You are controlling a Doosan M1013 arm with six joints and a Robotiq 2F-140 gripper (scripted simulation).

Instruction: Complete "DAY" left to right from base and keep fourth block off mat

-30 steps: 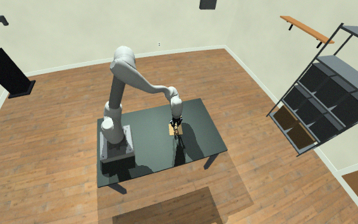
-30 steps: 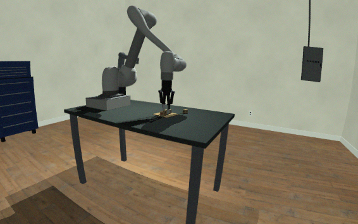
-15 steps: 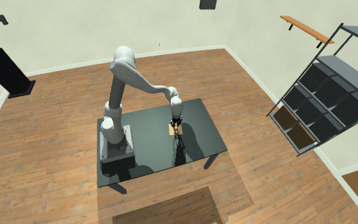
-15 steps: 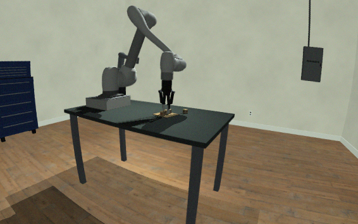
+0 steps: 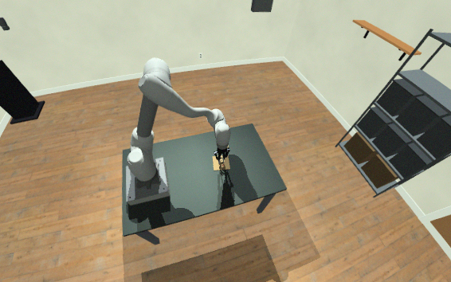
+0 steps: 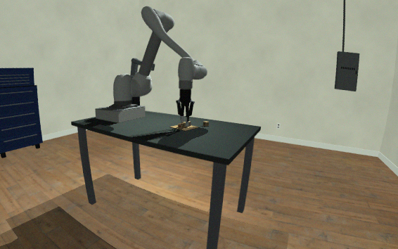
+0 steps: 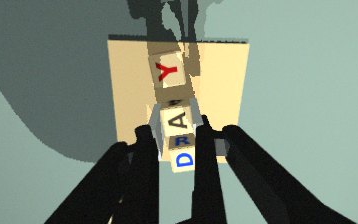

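The tan mat is 4 cm below my hand. From my hand the other things lie so: blue D block (5 cm to the left, 2 cm below); then red Y block (5 cm to the right, 2 cm below).
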